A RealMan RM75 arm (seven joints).
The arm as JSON. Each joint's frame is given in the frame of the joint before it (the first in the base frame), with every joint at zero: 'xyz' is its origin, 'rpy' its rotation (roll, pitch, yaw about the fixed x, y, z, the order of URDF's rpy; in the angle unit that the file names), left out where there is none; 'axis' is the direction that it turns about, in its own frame. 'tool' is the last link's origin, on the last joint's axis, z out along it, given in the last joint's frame.
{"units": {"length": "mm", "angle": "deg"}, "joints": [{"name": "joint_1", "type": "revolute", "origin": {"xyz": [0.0, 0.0, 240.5]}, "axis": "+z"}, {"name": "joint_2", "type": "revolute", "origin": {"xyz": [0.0, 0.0, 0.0]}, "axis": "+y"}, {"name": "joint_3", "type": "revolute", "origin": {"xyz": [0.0, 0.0, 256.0]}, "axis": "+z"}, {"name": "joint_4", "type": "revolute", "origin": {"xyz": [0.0, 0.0, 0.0]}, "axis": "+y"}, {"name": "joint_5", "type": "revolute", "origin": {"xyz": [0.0, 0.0, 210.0]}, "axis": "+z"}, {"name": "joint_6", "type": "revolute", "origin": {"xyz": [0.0, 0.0, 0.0]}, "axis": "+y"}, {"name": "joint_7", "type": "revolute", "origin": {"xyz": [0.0, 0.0, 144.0]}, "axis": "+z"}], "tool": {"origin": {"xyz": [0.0, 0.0, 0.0]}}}
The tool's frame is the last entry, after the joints.
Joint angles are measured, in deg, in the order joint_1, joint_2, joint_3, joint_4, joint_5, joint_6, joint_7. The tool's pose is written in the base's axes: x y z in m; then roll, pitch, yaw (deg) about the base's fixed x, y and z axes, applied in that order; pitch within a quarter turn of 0, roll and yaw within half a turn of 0. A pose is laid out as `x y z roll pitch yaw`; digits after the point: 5 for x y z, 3 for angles.
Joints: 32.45 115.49 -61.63 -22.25 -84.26 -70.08 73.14
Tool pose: 0.26321 0.35856 -0.03019 -164.635 36.939 -27.796
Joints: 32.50 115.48 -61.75 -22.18 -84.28 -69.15 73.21
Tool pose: 0.26490 0.35989 -0.03056 -163.962 36.574 -27.988
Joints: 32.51 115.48 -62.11 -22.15 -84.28 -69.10 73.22
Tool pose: 0.26488 0.35936 -0.03154 -164.145 36.277 -27.995
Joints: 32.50 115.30 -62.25 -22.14 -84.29 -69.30 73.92
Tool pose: 0.26526 0.35919 -0.03065 -164.712 36.311 -28.704
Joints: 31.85 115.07 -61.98 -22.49 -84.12 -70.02 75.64
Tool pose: 0.26778 0.35716 -0.02721 -165.931 37.240 -30.837
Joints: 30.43 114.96 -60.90 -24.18 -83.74 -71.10 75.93
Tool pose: 0.27045 0.35551 -0.01871 -165.094 38.919 -30.457
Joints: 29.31 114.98 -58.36 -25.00 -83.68 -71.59 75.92
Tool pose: 0.27570 0.35520 -0.00968 -163.397 41.156 -30.589
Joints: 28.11 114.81 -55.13 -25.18 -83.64 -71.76 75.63
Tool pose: 0.28534 0.35422 0.00113 -160.920 43.589 -31.026
